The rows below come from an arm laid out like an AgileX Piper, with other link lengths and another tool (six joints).
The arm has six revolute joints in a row. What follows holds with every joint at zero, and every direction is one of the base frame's.
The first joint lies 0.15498 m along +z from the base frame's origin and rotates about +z.
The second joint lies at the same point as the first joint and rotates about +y.
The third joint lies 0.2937 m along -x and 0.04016 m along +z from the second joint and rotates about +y.
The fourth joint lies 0.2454 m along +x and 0.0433 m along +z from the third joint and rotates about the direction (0.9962, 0, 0.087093).
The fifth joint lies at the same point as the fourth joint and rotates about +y.
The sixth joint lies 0.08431 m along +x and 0.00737 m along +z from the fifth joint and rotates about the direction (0.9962, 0, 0.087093).
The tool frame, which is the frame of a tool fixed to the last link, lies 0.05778 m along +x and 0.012 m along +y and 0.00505 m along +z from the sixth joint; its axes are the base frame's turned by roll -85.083, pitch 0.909 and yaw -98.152 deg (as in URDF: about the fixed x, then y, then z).
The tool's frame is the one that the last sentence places.
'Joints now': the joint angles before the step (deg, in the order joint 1, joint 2, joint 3, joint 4, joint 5, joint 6). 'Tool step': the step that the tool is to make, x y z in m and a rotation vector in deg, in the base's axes. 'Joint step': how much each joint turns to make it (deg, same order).
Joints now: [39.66, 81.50, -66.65, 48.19, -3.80, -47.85]
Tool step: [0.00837, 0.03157, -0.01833, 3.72, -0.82, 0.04]
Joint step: [3.87, 5.77, 0.00, -18.12, -9.07, 21.31]
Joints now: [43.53, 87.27, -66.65, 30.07, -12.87, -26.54]
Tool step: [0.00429, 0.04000, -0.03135, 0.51, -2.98, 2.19]
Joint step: [3.95, 7.65, -0.16, -8.33, -9.95, 7.58]
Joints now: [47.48, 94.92, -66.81, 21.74, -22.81, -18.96]
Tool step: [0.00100, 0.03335, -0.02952, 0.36, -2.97, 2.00]
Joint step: [2.95, 7.09, -0.88, -3.79, -8.52, 2.69]
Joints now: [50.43, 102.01, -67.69, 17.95, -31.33, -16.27]
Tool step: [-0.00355, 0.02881, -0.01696, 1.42, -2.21, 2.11]
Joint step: [2.60, 5.49, -2.32, -1.73, -5.66, 1.50]
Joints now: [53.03, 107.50, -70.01, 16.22, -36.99, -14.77]
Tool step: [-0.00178, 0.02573, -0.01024, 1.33, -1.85, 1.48]
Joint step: [2.04, 4.82, -3.74, -0.38, -3.36, 0.11]
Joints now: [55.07, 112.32, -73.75, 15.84, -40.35, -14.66]
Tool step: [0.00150, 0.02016, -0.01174, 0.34, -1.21, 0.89]
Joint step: [1.18, 4.31, -3.68, -0.25, -1.72, -0.35]
